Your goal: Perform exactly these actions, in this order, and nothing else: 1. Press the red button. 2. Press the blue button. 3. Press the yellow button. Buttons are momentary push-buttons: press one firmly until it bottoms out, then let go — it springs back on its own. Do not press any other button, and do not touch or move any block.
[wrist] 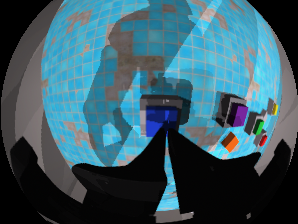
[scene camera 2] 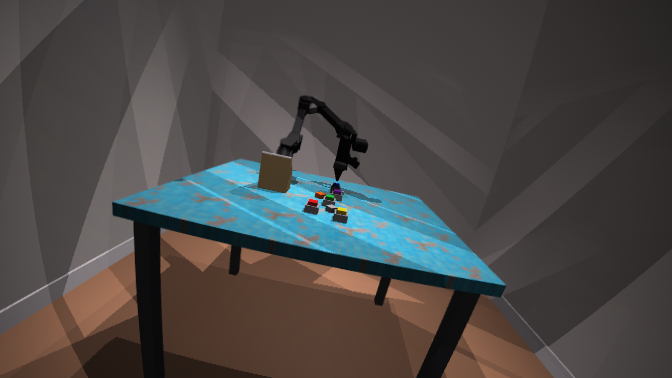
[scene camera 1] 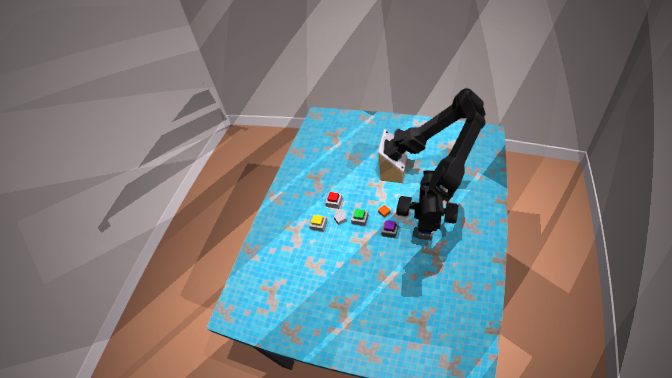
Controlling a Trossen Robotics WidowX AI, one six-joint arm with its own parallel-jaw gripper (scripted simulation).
My gripper (scene camera 1: 426, 224) is shut, holding nothing. Further things: a blue button (wrist: 155, 117).
My gripper shows as well in the wrist view (wrist: 165, 132).
